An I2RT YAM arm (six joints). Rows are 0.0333 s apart.
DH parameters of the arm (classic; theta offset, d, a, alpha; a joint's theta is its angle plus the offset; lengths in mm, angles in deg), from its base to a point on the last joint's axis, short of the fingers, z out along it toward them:
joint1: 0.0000 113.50 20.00 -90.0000
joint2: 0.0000 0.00 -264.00 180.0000
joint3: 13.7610 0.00 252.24 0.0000
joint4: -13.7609 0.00 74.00 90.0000
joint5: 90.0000 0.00 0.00 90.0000
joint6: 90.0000 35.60 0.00 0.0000
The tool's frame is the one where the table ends.
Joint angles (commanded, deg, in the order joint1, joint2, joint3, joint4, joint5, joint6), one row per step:
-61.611 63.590 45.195 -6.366 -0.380 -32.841
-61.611 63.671 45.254 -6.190 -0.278 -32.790
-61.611 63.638 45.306 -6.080 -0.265 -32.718
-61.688 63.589 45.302 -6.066 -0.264 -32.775
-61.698 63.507 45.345 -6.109 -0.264 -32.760
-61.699 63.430 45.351 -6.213 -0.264 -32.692
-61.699 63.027 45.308 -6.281 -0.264 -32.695
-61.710 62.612 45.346 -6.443 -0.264 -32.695
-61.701 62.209 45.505 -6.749 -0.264 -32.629
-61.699 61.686 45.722 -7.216 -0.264 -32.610
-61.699 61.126 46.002 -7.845 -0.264 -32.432
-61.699 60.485 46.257 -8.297 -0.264 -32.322
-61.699 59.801 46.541 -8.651 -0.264 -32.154
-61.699 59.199 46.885 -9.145 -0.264 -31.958
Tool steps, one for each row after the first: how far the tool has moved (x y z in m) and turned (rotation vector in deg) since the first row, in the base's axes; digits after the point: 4 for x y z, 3 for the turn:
0.0002 -0.0004 0.0003 -0.133 -0.076 -0.114
0.0002 -0.0005 0.0010 -0.276 -0.222 -0.156
-0.0002 -0.0005 0.0012 -0.353 -0.204 -0.210
-0.0003 -0.0003 0.0017 -0.419 -0.255 -0.226
-0.0005 -0.0001 0.0019 -0.371 -0.299 -0.255
-0.0011 0.0011 0.0031 -0.629 -0.436 -0.254
-0.0018 0.0023 0.0048 -0.885 -0.574 -0.265
-0.0024 0.0034 0.0068 -1.081 -0.749 -0.282
-0.0032 0.0050 0.0094 -1.312 -0.894 -0.288
-0.0042 0.0068 0.0122 -1.420 -1.138 -0.360
-0.0052 0.0087 0.0155 -1.762 -1.438 -0.402
-0.0063 0.0107 0.0193 -2.227 -1.866 -0.467
-0.0073 0.0126 0.0229 -2.538 -2.240 -0.541

